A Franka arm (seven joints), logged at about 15 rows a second.
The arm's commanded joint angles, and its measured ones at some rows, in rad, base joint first. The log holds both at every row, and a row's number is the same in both.
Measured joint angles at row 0:
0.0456 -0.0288 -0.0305 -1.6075 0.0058 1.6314 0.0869
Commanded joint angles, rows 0 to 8:
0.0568 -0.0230 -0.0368 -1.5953 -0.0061 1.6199 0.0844
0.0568 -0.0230 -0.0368 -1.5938 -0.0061 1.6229 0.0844
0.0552 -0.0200 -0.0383 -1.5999 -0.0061 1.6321 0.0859
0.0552 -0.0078 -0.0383 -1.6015 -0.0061 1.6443 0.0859
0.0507 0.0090 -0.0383 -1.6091 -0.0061 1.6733 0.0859
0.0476 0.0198 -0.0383 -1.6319 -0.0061 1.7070 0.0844
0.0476 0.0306 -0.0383 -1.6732 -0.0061 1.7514 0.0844
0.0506 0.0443 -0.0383 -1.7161 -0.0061 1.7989 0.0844
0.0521 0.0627 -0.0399 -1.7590 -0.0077 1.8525 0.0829
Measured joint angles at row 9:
0.0456 0.0374 -0.0351 -1.6722 0.0054 1.7619 0.0869
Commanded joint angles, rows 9 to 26:
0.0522 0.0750 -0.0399 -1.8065 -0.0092 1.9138 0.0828
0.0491 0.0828 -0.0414 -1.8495 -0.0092 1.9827 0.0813
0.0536 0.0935 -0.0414 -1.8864 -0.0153 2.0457 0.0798
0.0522 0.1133 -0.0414 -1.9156 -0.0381 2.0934 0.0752
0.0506 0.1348 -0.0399 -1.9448 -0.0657 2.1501 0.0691
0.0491 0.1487 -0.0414 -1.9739 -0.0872 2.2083 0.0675
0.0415 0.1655 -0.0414 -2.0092 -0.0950 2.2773 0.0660
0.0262 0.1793 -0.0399 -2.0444 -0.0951 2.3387 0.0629
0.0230 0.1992 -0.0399 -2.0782 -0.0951 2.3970 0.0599
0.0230 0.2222 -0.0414 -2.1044 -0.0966 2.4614 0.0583
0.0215 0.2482 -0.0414 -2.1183 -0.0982 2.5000 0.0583
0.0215 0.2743 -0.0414 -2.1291 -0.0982 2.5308 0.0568
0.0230 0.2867 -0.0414 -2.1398 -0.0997 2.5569 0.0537
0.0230 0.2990 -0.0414 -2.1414 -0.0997 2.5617 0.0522
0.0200 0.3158 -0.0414 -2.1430 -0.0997 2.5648 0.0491
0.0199 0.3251 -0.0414 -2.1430 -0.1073 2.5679 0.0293
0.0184 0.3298 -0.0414 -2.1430 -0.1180 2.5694 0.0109
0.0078 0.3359 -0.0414 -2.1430 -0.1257 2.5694 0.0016
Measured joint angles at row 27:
0.0324 0.3423 -0.0492 -2.1269 -0.0957 2.5569 0.0299
